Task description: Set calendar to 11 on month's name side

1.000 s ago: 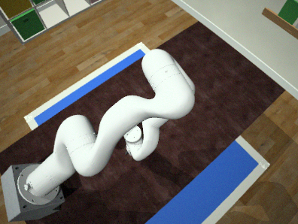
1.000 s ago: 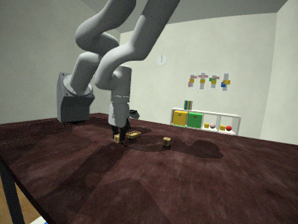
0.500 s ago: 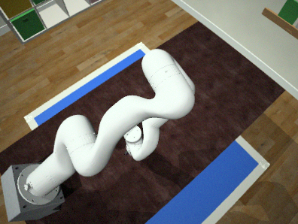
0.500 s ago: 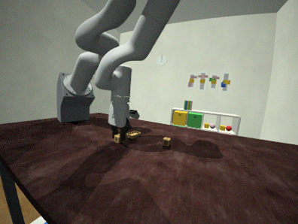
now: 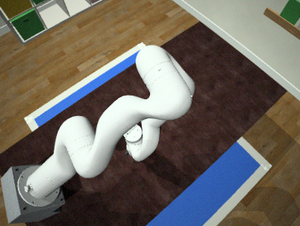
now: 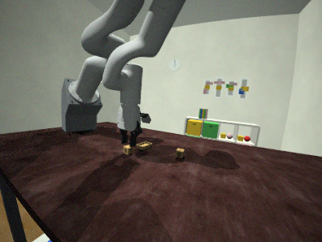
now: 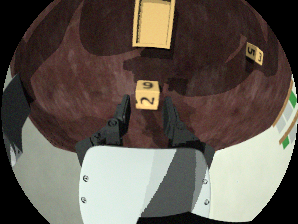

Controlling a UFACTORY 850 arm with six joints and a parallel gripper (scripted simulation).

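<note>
The cube is 210 mm ahead of my hand, 90 mm to the left of it and 40 mm below it. Round my hand: wooden tray: 110 mm to the left, 50 mm below, 20 mm ahead.
</note>
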